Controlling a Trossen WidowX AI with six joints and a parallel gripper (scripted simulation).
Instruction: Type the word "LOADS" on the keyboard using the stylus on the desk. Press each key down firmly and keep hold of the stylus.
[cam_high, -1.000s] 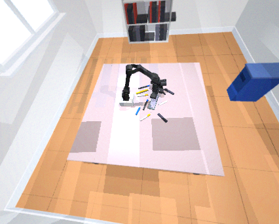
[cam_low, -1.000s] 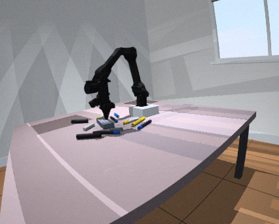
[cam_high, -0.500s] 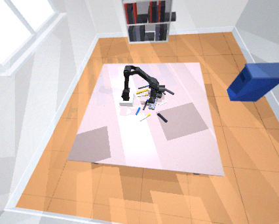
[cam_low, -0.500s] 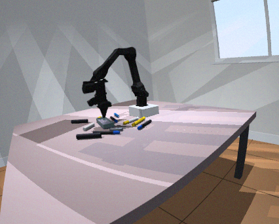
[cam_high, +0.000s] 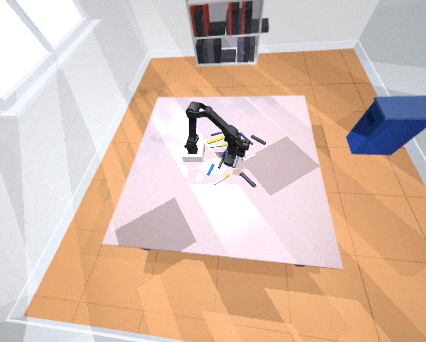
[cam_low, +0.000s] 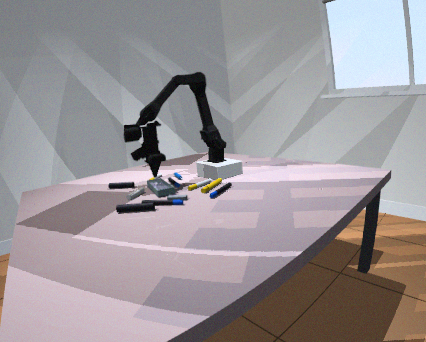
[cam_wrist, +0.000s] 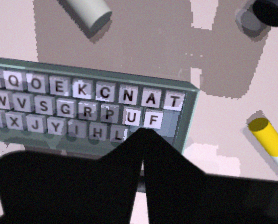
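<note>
My gripper tip is 14 cm past the blue stylus, 3 cm to the left of it and 3 cm above it. From my gripper tip the other things lie so: grey stylus tip: 12 cm behind, 1 cm to the left, 3 cm below.
</note>
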